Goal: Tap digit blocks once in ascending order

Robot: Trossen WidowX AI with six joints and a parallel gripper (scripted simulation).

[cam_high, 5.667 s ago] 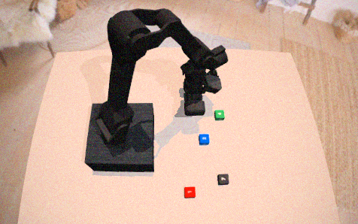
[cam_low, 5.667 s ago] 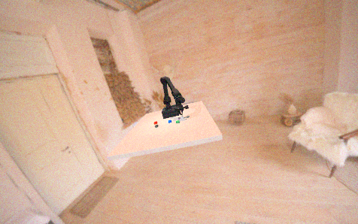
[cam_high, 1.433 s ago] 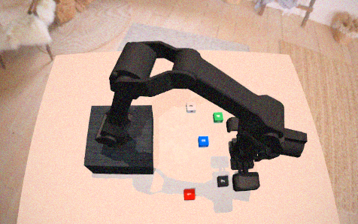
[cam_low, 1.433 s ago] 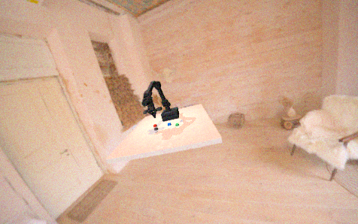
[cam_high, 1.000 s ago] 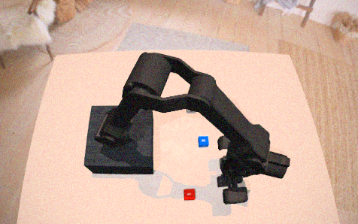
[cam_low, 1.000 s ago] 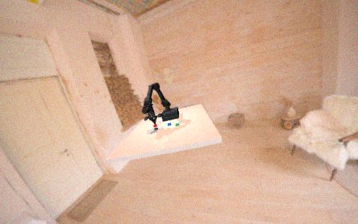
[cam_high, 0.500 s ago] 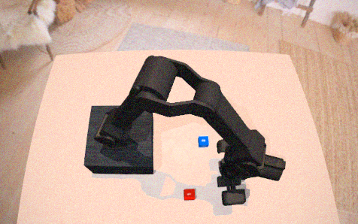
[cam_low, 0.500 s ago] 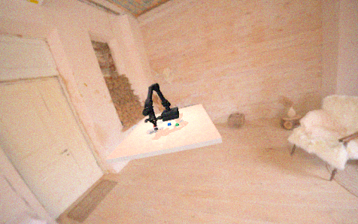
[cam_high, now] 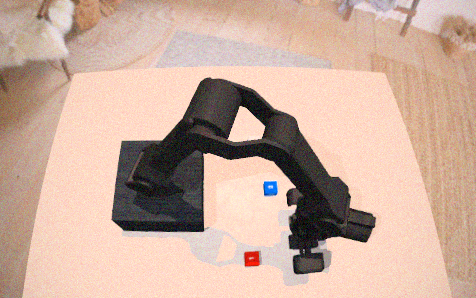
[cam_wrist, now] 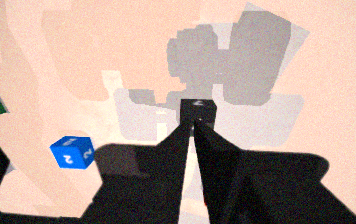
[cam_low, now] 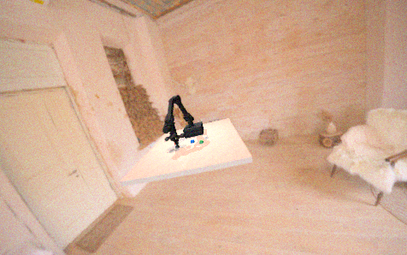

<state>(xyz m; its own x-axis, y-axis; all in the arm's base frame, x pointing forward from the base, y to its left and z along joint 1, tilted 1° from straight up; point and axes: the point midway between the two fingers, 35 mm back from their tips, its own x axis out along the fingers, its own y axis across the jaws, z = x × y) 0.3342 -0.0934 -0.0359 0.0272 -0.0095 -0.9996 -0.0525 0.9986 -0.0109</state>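
Right now the dark grey block is 1 cm below my gripper tip. Also, from my gripper tip: blue block (6 cm behind, 13 cm to the left, 1 cm below); red block (11 cm behind, 5 cm to the right, 1 cm below); green block (23 cm to the left, 1 cm below).
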